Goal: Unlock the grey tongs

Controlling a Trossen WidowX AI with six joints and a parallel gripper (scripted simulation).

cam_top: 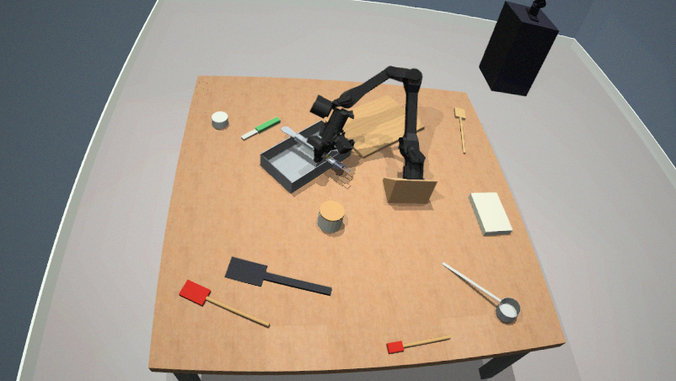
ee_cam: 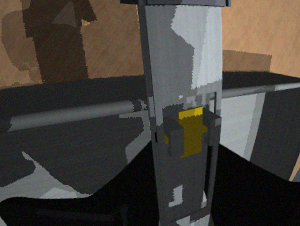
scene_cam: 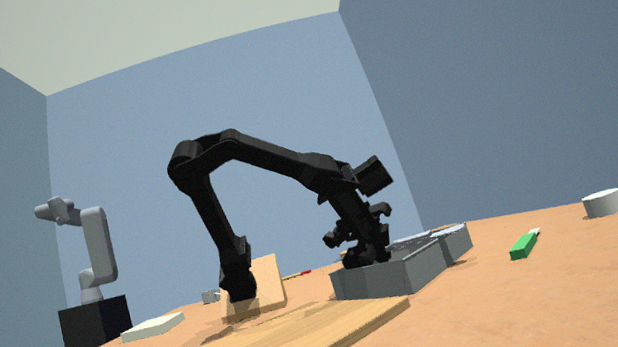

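Right now my gripper tip is 30 mm past the yellow lock piece and 30 mm below it. The rest, counted from my gripper tip: lidded jar 40 mm behind, 240 mm to the left; grey roasting tin 40 mm ahead, 40 mm to the right; green-handled tool 220 mm ahead, 180 mm to the right, 30 mm below.
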